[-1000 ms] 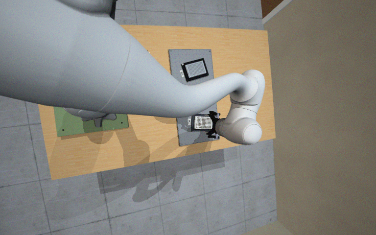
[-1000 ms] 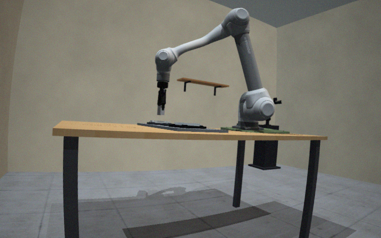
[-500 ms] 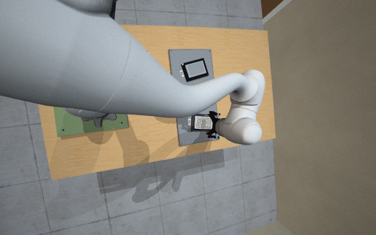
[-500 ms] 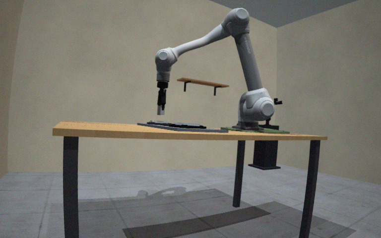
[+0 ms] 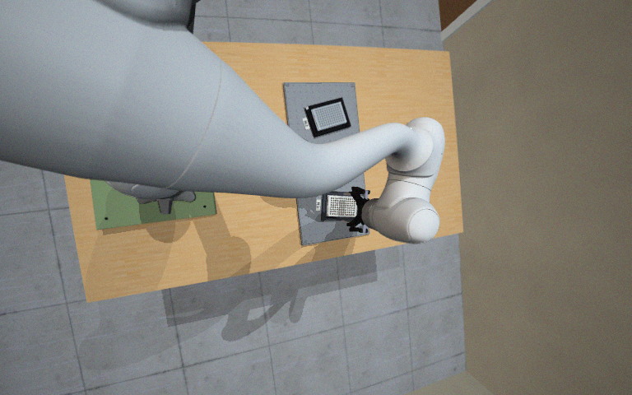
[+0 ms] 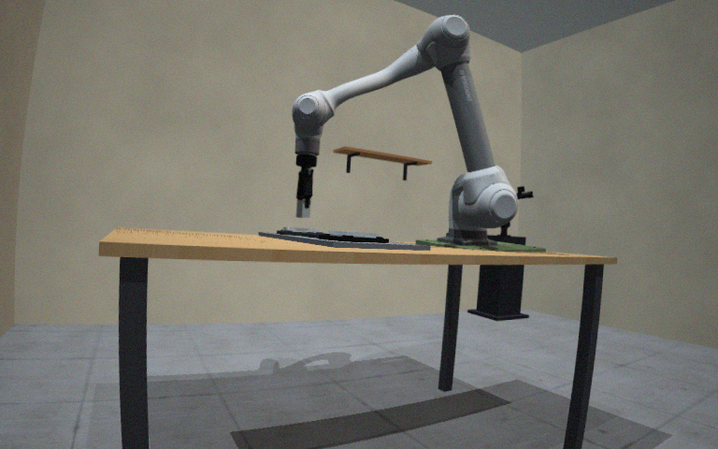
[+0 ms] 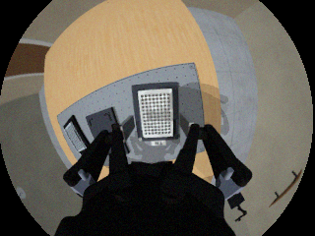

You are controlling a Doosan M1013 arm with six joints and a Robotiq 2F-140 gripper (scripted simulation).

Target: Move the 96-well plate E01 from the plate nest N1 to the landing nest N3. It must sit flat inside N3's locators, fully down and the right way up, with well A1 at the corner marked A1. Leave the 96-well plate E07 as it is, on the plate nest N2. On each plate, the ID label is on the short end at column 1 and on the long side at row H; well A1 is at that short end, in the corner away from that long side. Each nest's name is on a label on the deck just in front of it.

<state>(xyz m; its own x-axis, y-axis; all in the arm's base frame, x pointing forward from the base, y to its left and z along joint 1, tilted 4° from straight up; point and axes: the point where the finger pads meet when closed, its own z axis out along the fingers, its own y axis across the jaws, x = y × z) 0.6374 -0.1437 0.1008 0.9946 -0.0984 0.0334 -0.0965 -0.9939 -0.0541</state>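
Right now my hand is 70 mm above the 96-well plate. From my hand the other things lie so: label: 100 mm behind, 90 mm below, 10 mm to the left; nest: 180 mm to the left, 80 mm below, 40 mm behind.
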